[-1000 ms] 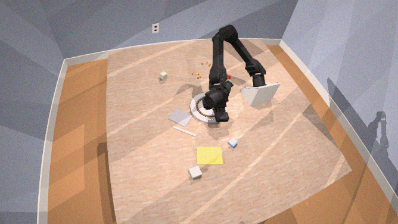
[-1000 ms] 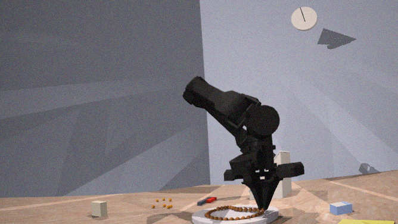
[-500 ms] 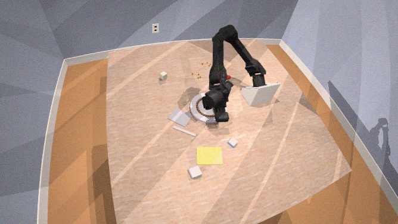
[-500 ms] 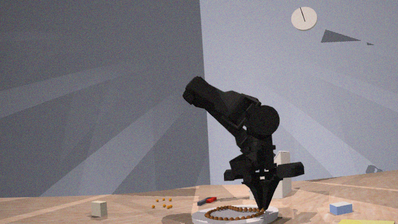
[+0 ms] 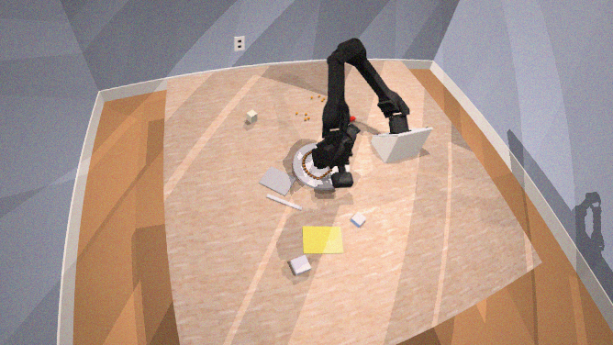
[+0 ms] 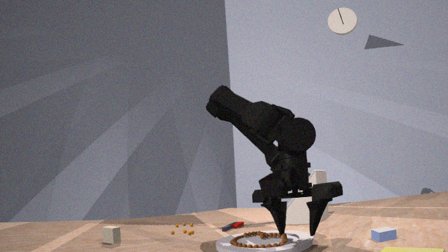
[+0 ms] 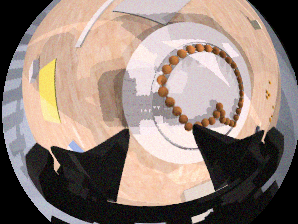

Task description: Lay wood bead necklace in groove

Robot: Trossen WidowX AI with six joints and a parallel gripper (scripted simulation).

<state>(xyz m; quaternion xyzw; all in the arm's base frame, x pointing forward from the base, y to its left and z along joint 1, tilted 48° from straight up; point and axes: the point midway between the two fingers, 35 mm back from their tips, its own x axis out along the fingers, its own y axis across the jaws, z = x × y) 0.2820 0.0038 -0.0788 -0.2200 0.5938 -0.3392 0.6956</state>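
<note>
My gripper tip is 180 mm short of the grey sheet, 40 mm to the left of it and 20 mm above it. Also, from my gripper tip: yellow sheet (200 mm to the left, 110 mm ahead, 20 mm below); blue block (170 mm to the left, 20 mm behind, 10 mm below); stick (180 mm ahead, 40 mm to the left, 20 mm below).
</note>
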